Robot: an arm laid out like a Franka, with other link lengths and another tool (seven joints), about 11 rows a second.
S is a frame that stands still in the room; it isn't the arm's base.
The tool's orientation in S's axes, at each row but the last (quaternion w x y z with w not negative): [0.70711, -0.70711, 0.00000, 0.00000]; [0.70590, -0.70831, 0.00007, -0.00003]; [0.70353, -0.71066, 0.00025, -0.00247]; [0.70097, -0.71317, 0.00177, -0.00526]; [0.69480, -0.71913, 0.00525, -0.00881]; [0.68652, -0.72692, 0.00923, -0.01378]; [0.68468, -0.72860, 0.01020, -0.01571]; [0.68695, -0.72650, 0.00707, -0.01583]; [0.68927, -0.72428, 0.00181, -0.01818]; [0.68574, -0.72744, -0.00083, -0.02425]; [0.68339, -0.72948, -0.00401, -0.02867]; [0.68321, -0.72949, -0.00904, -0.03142]
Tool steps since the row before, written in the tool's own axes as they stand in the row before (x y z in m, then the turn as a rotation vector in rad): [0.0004, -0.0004, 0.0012, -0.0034, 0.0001, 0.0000]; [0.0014, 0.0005, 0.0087, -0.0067, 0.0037, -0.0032]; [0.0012, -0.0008, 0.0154, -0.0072, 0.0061, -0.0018]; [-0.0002, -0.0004, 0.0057, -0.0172, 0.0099, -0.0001]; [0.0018, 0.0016, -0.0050, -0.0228, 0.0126, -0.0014]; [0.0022, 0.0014, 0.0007, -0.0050, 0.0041, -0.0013]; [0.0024, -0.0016, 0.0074, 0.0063, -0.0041, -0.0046]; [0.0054, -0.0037, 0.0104, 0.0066, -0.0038, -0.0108]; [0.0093, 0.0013, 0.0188, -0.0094, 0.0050, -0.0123]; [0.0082, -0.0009, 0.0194, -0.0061, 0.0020, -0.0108]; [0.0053, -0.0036, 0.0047, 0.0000, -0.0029, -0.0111]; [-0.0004, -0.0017, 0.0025, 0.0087, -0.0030, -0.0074]
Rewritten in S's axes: [0.0004, 0.0012, 0.0004, -0.0034, 0.0000, -0.0001]; [0.0014, 0.0087, -0.0005, -0.0067, -0.0032, -0.0037]; [0.0013, 0.0154, 0.0006, -0.0072, -0.0018, -0.0061]; [-0.0001, 0.0057, 0.0003, -0.0172, -0.0001, -0.0100]; [0.0017, -0.0051, -0.0014, -0.0228, -0.0014, -0.0127]; [0.0022, 0.0005, -0.0014, -0.0050, -0.0014, -0.0041]; [0.0027, 0.0074, 0.0012, 0.0061, -0.0046, 0.0044]; [0.0057, 0.0104, 0.0032, 0.0062, -0.0108, 0.0045]; [0.0099, 0.0184, -0.0020, -0.0096, -0.0123, -0.0046]; [0.0088, 0.0191, 0.0001, -0.0064, -0.0107, -0.0016]; [0.0053, 0.0047, 0.0035, -0.0005, -0.0109, 0.0036]; [-0.0004, 0.0026, 0.0015, 0.0083, -0.0074, 0.0040]
